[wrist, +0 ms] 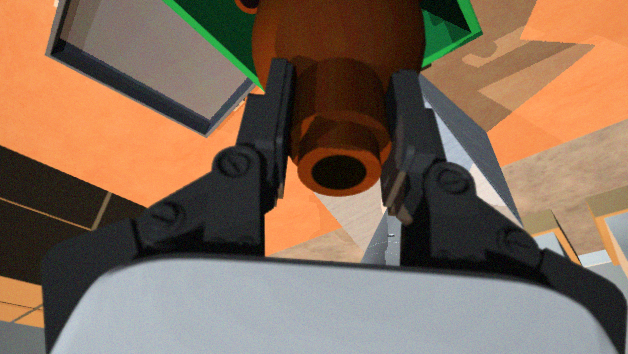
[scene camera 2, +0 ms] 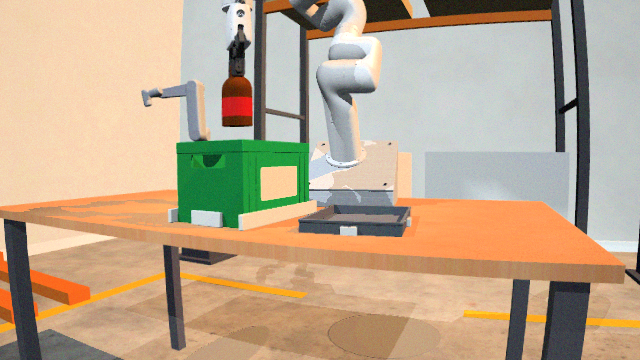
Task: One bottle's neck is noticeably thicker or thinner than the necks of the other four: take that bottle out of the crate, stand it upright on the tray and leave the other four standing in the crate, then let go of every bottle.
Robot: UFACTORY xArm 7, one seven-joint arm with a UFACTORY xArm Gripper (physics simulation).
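Seen in the pictures: gripper, fingertip midpoint: (wrist: 338, 96) (scene camera 2: 236, 76); arm's base, link origin: (scene camera 2: 346, 156).
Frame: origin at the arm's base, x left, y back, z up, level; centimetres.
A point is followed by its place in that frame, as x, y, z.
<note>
A brown bottle with a red label (scene camera 2: 237, 106) {-11.2, -42.9, 11.7} (wrist: 340, 30) {-14.9, -41.9, 18.8} hangs upright above the green crate (scene camera 2: 212, 192) {-9.5, -54.6, -7.3} (wrist: 220, 45) {-1.2, -40.1, 3.3}, its base clear of the crate's rim. My gripper (scene camera 2: 239, 67) {-13.5, -40.2, 19.4} (wrist: 338, 96) {-13.5, -40.2, 19.4} is shut on this bottle's neck, with one finger on each side. The neck looks thick and its open mouth faces the wrist camera. The dark grey tray (scene camera 2: 354, 231) {20.6, -53.4, -13.4} (wrist: 135, 95) {26.8, -39.5, -12.4} lies on the table to the right of the crate in the scene view. The crate's walls and the held bottle hide most of the crate's inside; a bit of another brown bottle shows at the top edge of the wrist view.
Pale guide strips (scene camera 2: 277, 215) {0.2, -44.6, -12.8} stand along the crate's foot on the wooden table (scene camera 2: 480, 235) {42.2, -46.6, -14.2}. A grey angled bracket (scene camera 2: 196, 110) rises behind the crate. The robot's base (scene camera 2: 370, 175) {10.0, -7.0, -5.5} stands behind the tray, and a tall shelf frame (scene camera 2: 581, 125) stands farther back.
</note>
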